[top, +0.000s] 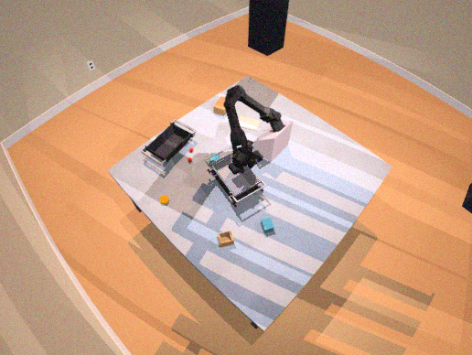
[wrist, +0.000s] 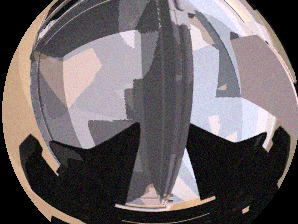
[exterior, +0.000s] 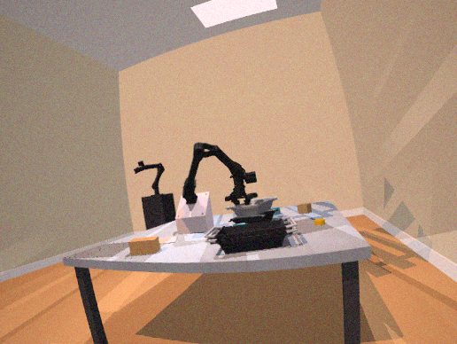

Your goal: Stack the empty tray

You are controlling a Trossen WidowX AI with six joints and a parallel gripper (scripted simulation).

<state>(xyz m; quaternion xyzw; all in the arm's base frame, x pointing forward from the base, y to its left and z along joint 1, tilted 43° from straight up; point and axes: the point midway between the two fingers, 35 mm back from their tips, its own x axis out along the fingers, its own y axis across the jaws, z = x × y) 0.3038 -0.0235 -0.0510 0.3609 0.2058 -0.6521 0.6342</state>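
The grey tray lies 70 mm ahead of my gripper tip, 10 mm to the right of it and 30 mm above it. Also, from my gripper tip: yellow disc: 420 mm ahead, 220 mm to the right, 70 mm below; then orange block: 320 mm behind, 520 mm to the right, 50 mm below; then brown box: 340 mm ahead, 190 mm to the left, 60 mm below.
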